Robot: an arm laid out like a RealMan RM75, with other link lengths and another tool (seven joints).
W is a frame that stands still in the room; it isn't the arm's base.
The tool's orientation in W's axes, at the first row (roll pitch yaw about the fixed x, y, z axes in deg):
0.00, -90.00, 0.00
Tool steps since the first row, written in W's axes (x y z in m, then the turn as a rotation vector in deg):
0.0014, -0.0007, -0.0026, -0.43, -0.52, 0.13
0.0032, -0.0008, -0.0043, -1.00, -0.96, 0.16
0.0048, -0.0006, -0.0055, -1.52, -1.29, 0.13
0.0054, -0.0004, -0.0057, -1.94, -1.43, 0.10
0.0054, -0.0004, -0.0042, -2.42, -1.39, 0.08
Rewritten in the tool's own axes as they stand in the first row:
-0.0026, -0.0007, -0.0014, 0.13, -0.52, 0.43
-0.0043, -0.0008, -0.0032, 0.16, -0.96, 1.00
-0.0055, -0.0006, -0.0048, 0.13, -1.29, 1.52
-0.0057, -0.0004, -0.0054, 0.10, -1.43, 1.94
-0.0042, -0.0004, -0.0054, 0.08, -1.39, 2.42

